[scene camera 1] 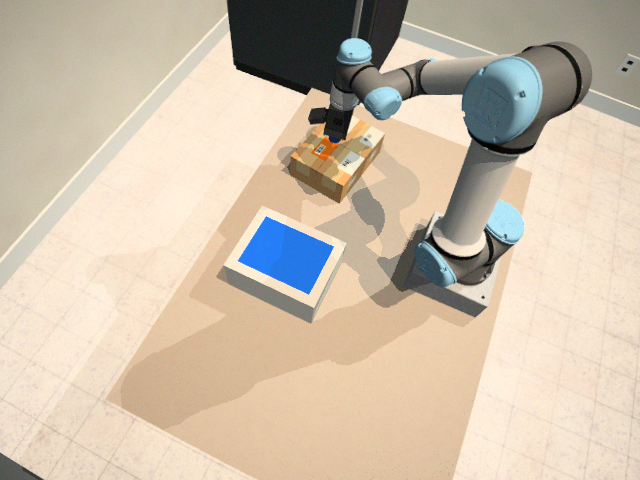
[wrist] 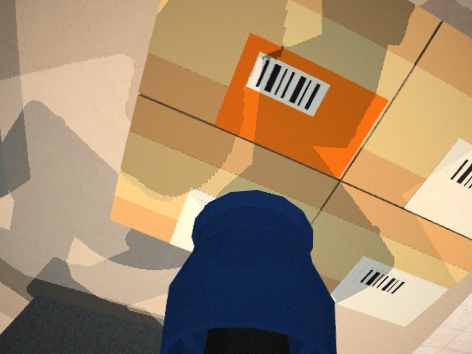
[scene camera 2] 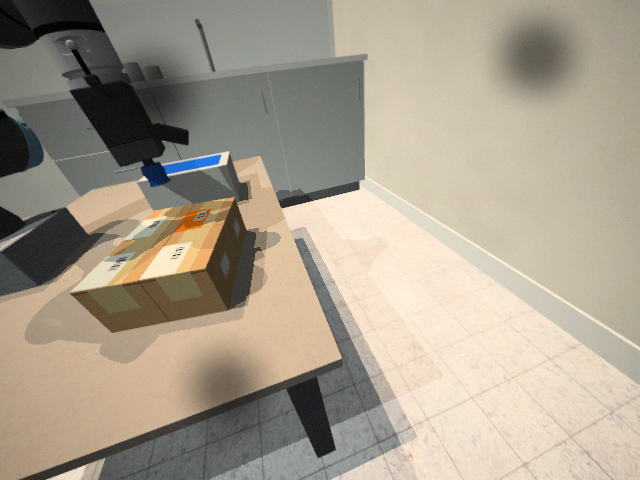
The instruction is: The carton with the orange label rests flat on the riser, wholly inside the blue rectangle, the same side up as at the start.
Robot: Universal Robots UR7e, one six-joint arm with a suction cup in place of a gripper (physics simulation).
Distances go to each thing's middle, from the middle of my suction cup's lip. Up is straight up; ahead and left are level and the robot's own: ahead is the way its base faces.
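Labels:
With respect to the riser [scene camera 1: 283, 262], my suction cup is now 37 cm to the right of it, 4 cm short of it and 12 cm above it.

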